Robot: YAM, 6 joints.
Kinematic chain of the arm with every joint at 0, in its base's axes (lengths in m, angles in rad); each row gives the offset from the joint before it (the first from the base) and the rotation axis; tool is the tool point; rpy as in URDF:
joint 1: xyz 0 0 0.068 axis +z
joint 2: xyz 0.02 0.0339 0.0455 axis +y
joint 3: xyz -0.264 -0.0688 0 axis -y
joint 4: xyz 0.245 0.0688 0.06 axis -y
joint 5: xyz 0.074 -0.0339 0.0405 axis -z
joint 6: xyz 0.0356 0 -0.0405 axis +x
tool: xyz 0 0 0 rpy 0 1.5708 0
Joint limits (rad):
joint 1: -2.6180..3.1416
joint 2: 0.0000..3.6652
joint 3: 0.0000..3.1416
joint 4: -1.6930..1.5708
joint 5: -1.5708..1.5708
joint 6: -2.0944..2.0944
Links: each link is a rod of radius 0.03 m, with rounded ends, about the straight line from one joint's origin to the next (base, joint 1, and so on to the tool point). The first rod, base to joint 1, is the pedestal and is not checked.
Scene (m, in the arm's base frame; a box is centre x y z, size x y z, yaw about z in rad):
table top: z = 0
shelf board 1: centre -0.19 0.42 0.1 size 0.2 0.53 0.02 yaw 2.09
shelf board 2: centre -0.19 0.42 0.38 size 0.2 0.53 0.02 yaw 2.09
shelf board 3: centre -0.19 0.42 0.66 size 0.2 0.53 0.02 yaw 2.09
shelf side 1: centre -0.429 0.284 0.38 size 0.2 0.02 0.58 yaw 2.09
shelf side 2: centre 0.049 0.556 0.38 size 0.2 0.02 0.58 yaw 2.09
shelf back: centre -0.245 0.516 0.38 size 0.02 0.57 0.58 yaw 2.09
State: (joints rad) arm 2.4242 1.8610 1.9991 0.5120 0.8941 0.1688
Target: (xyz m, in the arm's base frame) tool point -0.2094 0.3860 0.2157
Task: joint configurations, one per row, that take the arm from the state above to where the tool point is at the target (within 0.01 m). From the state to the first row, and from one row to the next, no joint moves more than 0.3 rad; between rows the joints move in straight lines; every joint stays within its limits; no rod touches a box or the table.
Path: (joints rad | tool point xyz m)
1: 2.5252 1.5835 1.7325 0.4689 0.9534 0.1688 | -0.2556 0.2167 0.5280
2: 2.6262 1.3059 1.4659 0.4257 1.0126 0.1688 | -0.2118 0.1547 0.5179
3: 2.5162 1.2810 1.2413 0.3411 1.0442 0.1688 | -0.2086 0.1886 0.4440
4: 2.4062 1.2561 1.0167 0.2566 1.0759 0.1688 | -0.1877 0.2120 0.3663
5: 2.2961 1.2312 0.7921 0.1720 1.1075 0.1688 | -0.1527 0.2202 0.2888
6: 2.1861 1.2063 0.5676 0.0874 1.1391 0.1688 | -0.1087 0.2098 0.2157
7: 2.1690 1.4604 0.8061 0.1690 1.0840 0.1688 | -0.1441 0.2673 0.2321
8: 2.1520 1.7146 1.0447 0.2506 1.0289 0.1688 | -0.1785 0.3272 0.2321
9: 2.1349 1.9687 1.2833 0.3321 0.9738 0.1688 | -0.2094 0.3860 0.2157

